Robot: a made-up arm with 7 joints.
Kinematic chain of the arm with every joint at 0, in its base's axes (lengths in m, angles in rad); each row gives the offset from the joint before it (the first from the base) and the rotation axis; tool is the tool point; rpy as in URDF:
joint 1: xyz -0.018 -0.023 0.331 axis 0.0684 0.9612 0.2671
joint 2: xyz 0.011 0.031 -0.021 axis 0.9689 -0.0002 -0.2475
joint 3: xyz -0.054 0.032 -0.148 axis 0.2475 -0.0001 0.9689
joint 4: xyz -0.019 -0.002 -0.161 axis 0.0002 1 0
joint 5: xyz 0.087 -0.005 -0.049 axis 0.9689 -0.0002 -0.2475
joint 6: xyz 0.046 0.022 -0.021 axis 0.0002 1 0
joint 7: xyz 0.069 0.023 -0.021 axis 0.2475 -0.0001 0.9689
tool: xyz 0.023 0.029 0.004 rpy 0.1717 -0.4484 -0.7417
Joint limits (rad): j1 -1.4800..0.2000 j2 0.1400..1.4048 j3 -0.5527..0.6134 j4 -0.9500..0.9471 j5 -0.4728..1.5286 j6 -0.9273..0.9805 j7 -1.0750..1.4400
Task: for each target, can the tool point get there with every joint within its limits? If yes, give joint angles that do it. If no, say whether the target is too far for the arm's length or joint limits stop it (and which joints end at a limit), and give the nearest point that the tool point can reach.
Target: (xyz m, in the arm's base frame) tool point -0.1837 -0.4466 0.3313
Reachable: no: joint limits stop it (at a limit: joint 1, joint 2, joint 3, joint 4, joint 5, joint 6) | nearest point -0.0357 -0.0726 0.1583 | short by 0.438 m
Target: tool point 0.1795 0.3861 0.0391
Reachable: yes | joints -0.2417 0.7428 -0.0612 0.7198 0.7044 0.6730 0.5983
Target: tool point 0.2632 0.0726 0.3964
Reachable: yes | joints -1.1345 0.6843 -0.4066 -0.6715 -0.1348 -0.5436 0.5923
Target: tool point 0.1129 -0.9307 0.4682
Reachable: no: too far | nearest point 0.2838 -0.2221 0.3586 | short by 0.737 m
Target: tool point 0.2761 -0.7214 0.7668
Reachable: no: too far | nearest point 0.3167 -0.1980 0.4253 | short by 0.626 m
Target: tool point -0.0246 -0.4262 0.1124
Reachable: no: joint limits stop it (at a limit: joint 2, joint 3, joint 5, joint 6) | nearest point 0.0262 -0.1038 0.0675 | short by 0.329 m
